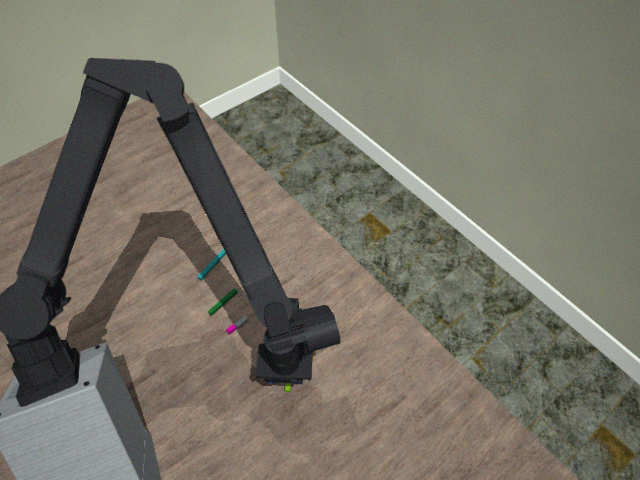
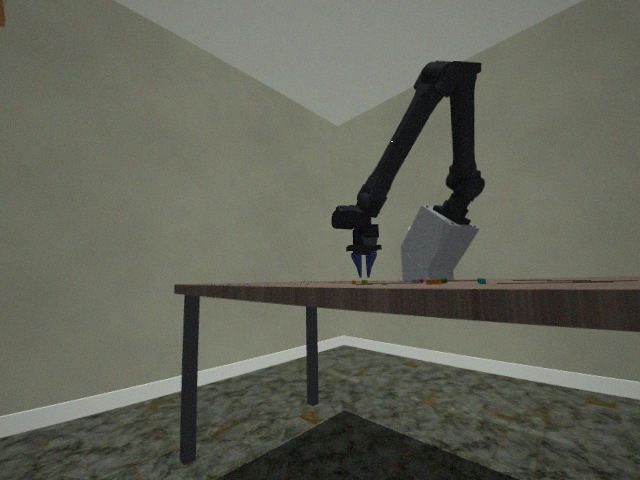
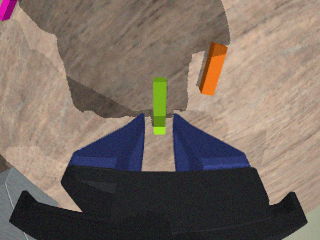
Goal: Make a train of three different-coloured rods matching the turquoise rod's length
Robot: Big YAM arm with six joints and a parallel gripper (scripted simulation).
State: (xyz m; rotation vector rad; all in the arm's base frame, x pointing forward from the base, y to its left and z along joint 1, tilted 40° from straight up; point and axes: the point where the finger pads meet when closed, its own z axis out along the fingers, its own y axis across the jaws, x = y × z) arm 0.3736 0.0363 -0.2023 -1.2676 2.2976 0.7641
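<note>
The lime rod lies 2 cm below my hand. Round my hand: grey rod: 3 cm behind, 17 cm to the left, 2 cm below; magenta rod: 6 cm behind, 16 cm to the left, 2 cm below; green rod: 5 cm behind, 23 cm to the left, 2 cm below.
</note>
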